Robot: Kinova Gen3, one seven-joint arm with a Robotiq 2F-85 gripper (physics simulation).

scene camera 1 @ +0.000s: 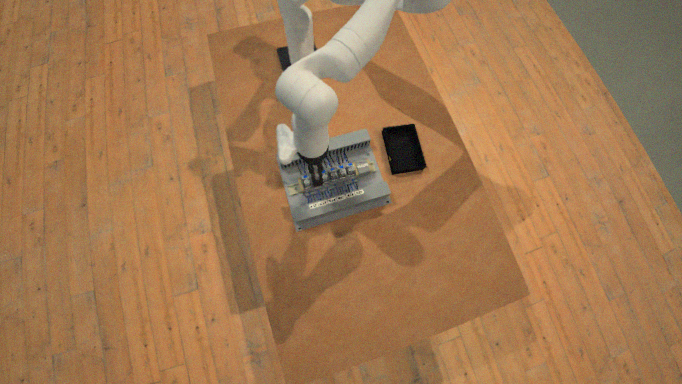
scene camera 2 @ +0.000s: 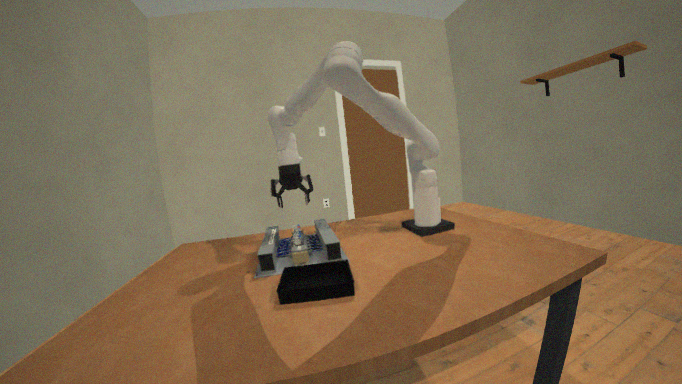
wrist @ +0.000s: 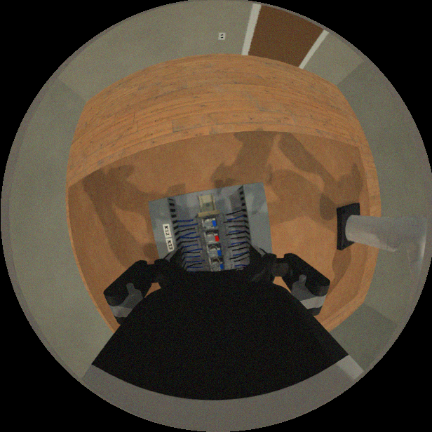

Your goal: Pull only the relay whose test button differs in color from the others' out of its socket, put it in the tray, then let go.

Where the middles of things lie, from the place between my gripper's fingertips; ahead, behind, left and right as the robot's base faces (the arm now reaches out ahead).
Right now the grey panel (scene camera 1: 289, 176) is 15 cm below my hand, 6 cm to the left of it and 1 cm ahead of it.
